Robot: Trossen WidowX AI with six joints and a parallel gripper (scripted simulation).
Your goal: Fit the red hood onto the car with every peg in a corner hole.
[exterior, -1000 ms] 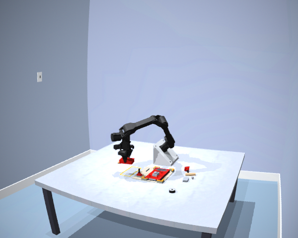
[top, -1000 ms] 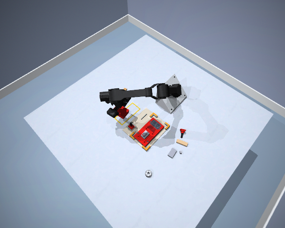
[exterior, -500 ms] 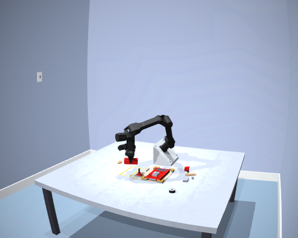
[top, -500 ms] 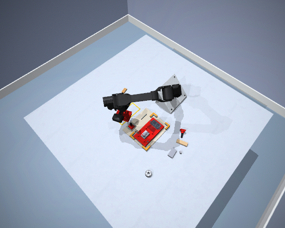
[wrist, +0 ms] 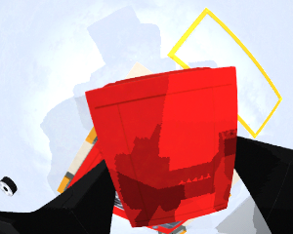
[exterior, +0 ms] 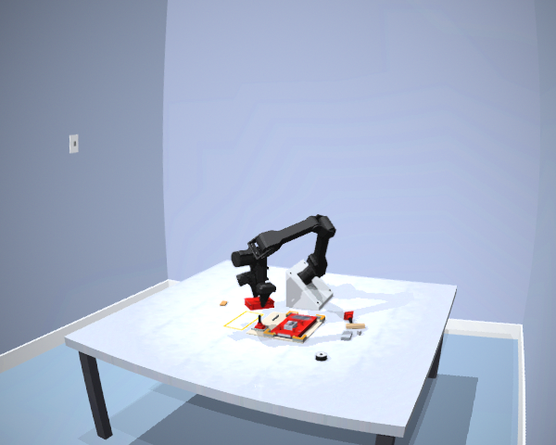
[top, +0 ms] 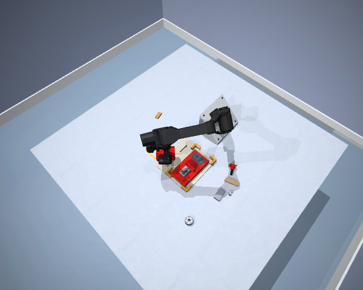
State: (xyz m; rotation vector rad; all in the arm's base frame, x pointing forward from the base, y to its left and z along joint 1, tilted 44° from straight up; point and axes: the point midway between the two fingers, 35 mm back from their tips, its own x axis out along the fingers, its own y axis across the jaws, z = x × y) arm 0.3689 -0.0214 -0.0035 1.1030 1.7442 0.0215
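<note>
Now: gripper tip 120 mm to the right of the grey engine block, 90 mm above it and 30 mm past it. From my gripper tip the other things lie so: red hood: 10 mm above.
</note>
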